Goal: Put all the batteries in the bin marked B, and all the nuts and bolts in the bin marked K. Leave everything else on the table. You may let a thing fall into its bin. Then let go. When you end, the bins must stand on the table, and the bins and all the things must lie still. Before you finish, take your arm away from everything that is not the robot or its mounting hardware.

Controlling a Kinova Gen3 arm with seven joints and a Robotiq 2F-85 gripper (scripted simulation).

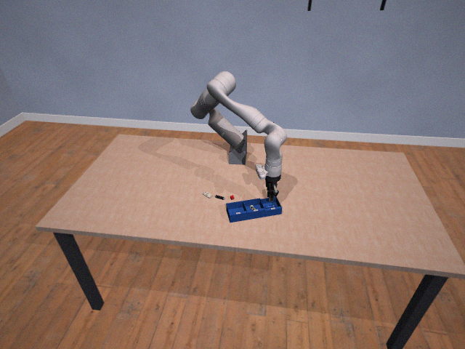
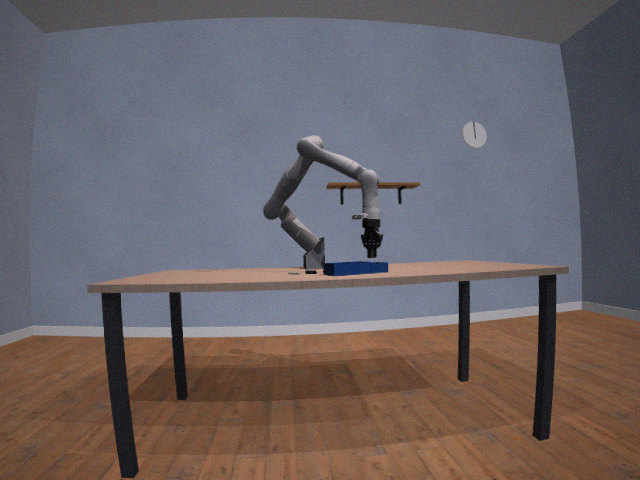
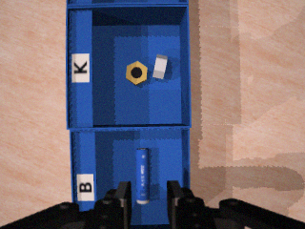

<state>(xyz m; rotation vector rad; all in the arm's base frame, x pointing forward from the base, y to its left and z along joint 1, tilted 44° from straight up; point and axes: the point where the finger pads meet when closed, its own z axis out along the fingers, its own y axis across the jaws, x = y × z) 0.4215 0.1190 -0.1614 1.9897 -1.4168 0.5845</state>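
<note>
Right now the black battery is 40 mm behind my hand, 250 mm to the right of it and 70 mm below it. Round my hand: brass nut 30 mm ahead, 80 mm to the right, 70 mm below; then blue battery 70 mm below; then blue bin 40 mm ahead, 80 mm to the right, 50 mm below.
</note>
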